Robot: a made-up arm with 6 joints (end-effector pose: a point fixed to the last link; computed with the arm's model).
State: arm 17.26 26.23 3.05 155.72 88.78 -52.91
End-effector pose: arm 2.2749 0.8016 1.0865 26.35 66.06 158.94
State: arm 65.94 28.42 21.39 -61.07 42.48 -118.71
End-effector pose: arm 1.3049 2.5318 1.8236 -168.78 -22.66 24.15
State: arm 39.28 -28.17 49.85 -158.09 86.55 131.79
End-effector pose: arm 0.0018 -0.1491 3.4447 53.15 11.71 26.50
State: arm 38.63 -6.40 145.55 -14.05 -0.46 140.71
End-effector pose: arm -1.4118 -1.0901 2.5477 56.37 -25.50 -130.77
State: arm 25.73 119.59 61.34 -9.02 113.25 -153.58
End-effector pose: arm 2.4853 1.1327 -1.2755 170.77 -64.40 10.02
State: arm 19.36 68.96 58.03 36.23 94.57 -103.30
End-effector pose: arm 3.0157 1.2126 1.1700 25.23 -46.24 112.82
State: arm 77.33 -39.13 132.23 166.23 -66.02 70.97
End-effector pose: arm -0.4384 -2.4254 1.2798 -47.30 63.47 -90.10
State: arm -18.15 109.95 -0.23 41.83 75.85 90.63
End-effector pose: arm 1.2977 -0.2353 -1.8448 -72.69 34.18 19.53
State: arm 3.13 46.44 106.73 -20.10 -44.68 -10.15
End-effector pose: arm 2.0307 0.2009 3.1658 26.71 -9.35 24.54
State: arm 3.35 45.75 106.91 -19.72 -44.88 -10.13
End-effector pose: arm 1.9931 0.2059 3.1888 26.21 -9.89 24.54
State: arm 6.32 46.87 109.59 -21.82 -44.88 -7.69
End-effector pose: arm 1.9457 0.3136 3.1915 24.20 -11.44 28.97
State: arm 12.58 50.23 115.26 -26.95 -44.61 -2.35
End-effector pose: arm 1.8669 0.5357 3.1639 20.24 -14.19 38.77
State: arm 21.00 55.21 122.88 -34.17 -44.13 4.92
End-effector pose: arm 1.7329 0.8149 3.1040 14.71 -17.71 52.22
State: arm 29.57 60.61 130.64 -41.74 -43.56 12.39
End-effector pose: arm 1.5575 1.0688 3.0230 8.80 -21.18 66.14
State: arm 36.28 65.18 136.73 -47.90 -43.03 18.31
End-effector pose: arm 1.3994 1.2446 2.9433 4.09 -23.79 77.23
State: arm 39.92 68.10 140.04 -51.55 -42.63 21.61
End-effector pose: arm 1.3163 1.3386 2.8858 1.78 -25.07 83.35
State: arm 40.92 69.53 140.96 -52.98 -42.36 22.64
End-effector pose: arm 1.3101 1.3788 2.8527 1.63 -25.22 85.12
